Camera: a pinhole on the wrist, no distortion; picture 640 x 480 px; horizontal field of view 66.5 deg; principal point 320.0 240.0 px. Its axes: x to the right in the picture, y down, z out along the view. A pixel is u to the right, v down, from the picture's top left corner.
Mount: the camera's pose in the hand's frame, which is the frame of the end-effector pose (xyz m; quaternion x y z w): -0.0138 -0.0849 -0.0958 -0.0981 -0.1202 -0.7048 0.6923
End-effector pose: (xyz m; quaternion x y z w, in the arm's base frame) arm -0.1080 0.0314 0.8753 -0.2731 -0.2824 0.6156 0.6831
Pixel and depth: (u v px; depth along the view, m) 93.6 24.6 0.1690
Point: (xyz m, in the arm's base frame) -0.1725 -0.0546 0.8670
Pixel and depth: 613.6 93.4 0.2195
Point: -0.1264 -0.0664 1.0783
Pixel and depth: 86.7 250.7 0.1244
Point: -0.1190 0.0192 0.8709
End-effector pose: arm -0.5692 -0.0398 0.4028 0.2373 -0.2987 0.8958 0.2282
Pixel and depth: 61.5 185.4 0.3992
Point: -0.5868 -0.3689 0.4191
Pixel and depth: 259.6 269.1 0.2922
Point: -0.5378 -0.1790 0.5061
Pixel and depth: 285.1 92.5 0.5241
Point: -0.3740 -0.4189 0.5241
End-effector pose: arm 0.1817 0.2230 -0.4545 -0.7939 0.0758 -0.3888 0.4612
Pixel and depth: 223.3 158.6 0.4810
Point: 0.3730 0.4094 -0.7237
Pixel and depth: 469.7 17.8 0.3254
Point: 0.2086 0.5115 -0.5522
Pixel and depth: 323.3 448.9 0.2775
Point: 0.3663 0.2949 -0.4457
